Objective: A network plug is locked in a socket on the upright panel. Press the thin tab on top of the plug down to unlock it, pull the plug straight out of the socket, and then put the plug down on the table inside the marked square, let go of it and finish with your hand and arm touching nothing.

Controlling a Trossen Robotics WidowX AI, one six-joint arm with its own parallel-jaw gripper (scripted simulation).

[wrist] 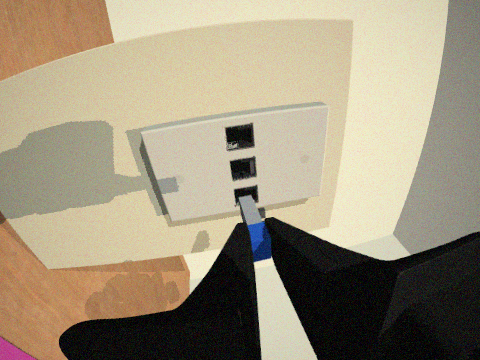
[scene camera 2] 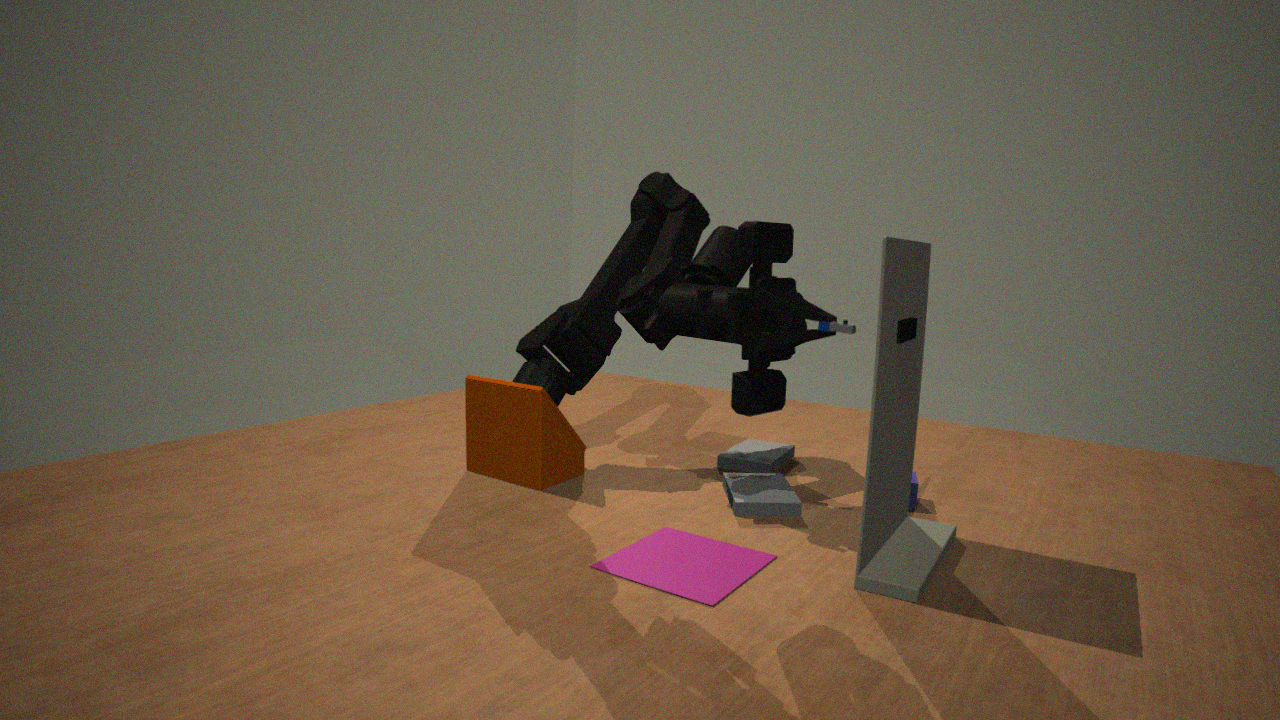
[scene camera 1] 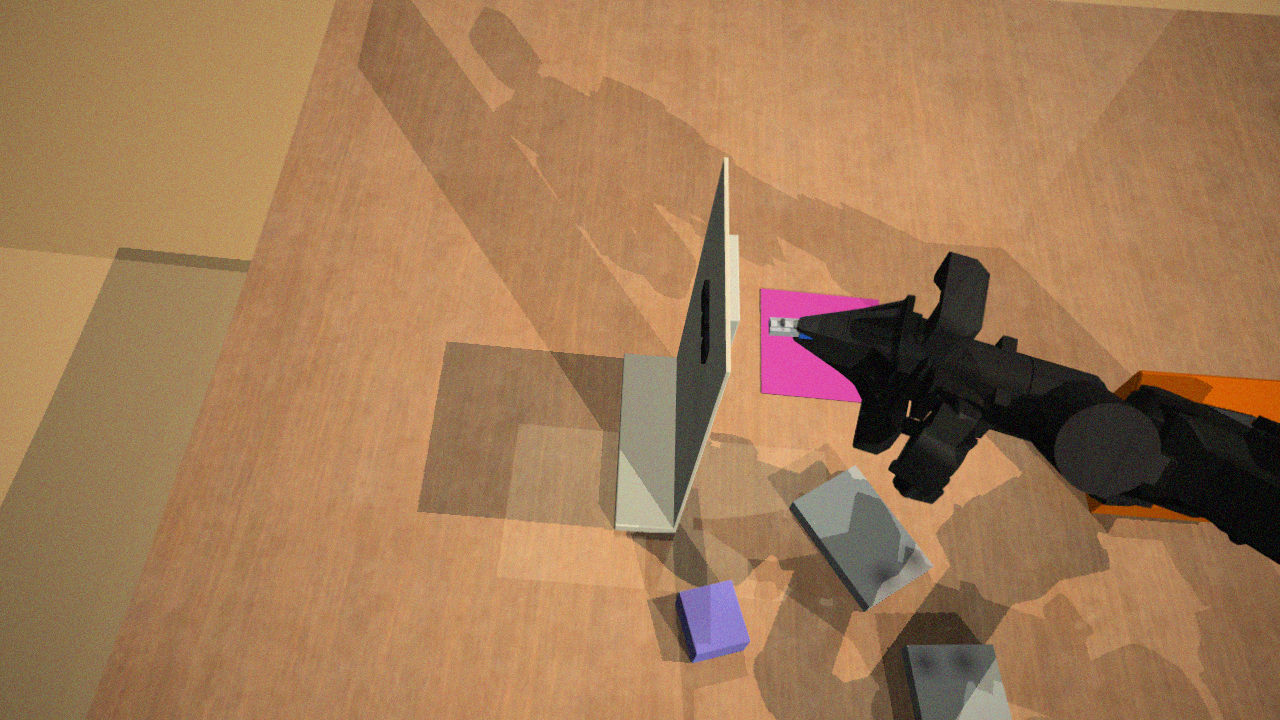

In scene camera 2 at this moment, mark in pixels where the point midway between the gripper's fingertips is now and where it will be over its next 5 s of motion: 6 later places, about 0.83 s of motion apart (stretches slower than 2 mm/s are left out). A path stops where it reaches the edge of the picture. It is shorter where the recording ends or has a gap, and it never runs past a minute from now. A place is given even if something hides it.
My gripper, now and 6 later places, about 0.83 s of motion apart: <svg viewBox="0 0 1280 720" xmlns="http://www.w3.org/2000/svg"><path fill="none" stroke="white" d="M834 326L816 325L804 280L784 301L742 395L696 471L694 508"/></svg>
